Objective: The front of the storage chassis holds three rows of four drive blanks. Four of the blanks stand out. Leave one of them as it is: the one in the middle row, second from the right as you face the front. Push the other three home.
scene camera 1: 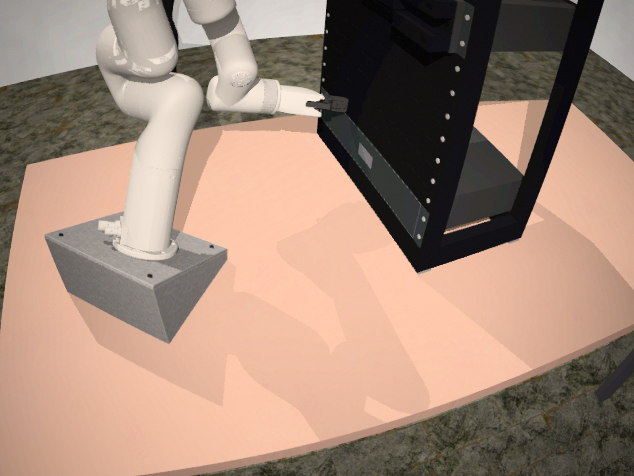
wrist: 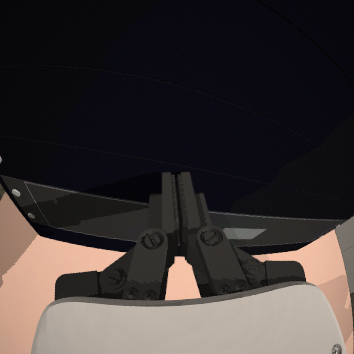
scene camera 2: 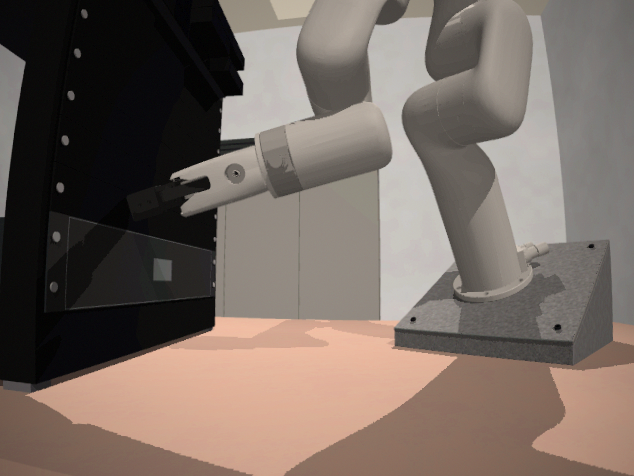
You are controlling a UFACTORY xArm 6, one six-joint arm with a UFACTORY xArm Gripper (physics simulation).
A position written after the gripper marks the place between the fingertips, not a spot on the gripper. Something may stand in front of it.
In view: the gripper (scene camera 2: 132, 208) and a black rack (scene camera 2: 110, 105).
The black rack shows as well in scene camera 1 (scene camera 1: 407, 140) and in the wrist view (wrist: 249, 104). The gripper also shows in scene camera 1 (scene camera 1: 345, 104) and in the wrist view (wrist: 174, 190).
